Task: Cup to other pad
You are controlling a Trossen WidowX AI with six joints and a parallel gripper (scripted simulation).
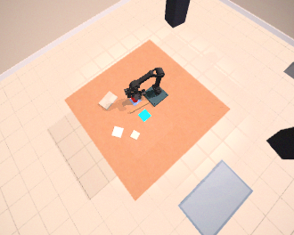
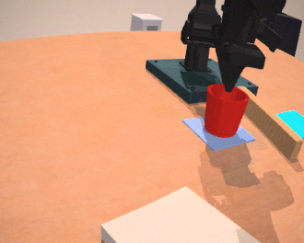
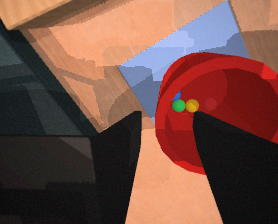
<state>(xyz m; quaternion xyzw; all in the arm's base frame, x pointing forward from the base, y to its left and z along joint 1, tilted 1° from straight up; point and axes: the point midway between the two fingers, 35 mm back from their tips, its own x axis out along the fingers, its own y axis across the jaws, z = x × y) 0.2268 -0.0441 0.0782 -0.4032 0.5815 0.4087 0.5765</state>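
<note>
The red cup is 30 mm ahead of my gripper tip, 10 mm to the right of it and 30 mm below it. Also, from my gripper tip: cyan pad: 30 mm ahead, 190 mm to the left, 80 mm below; then yellow marble: 20 mm ahead, 20 mm to the right, 50 mm below; then wooden bar: 30 mm ahead, 90 mm to the left, 60 mm below.
</note>
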